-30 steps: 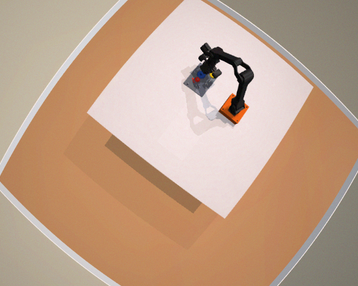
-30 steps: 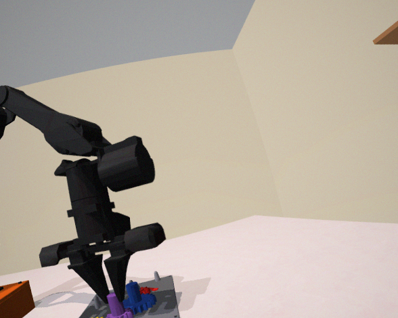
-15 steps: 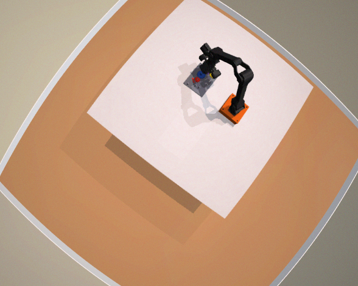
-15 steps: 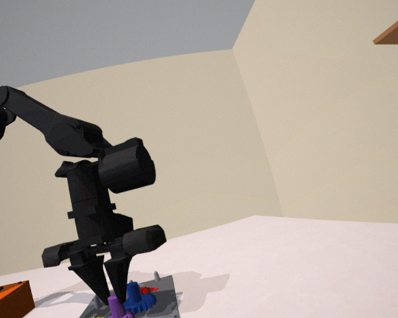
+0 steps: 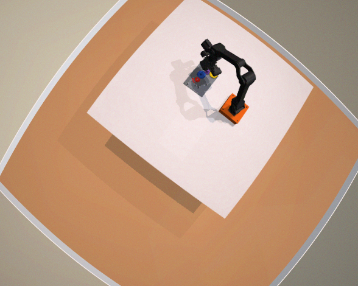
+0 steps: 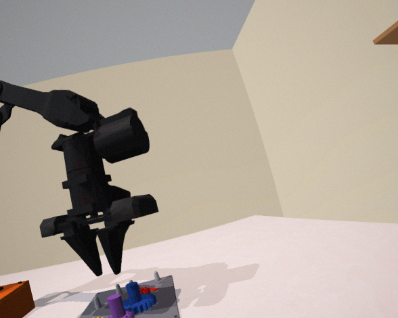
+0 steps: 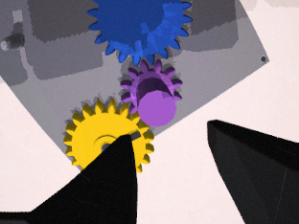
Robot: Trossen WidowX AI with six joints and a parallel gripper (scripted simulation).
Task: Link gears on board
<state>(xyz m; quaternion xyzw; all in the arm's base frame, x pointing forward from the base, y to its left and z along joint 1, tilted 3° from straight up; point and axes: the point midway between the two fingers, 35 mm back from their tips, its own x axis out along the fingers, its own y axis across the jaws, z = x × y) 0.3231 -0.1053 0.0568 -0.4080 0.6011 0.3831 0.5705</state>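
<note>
Right now my gripper tip is 6 cm above the purple gear. The rest, counted from my gripper tip: red gear 1 cm ahead, 10 cm to the left, 7 cm below; then yellow gear 5 cm behind, 2 cm to the right, 7 cm below; then blue gear 2 cm ahead, 5 cm to the left, 6 cm below.
</note>
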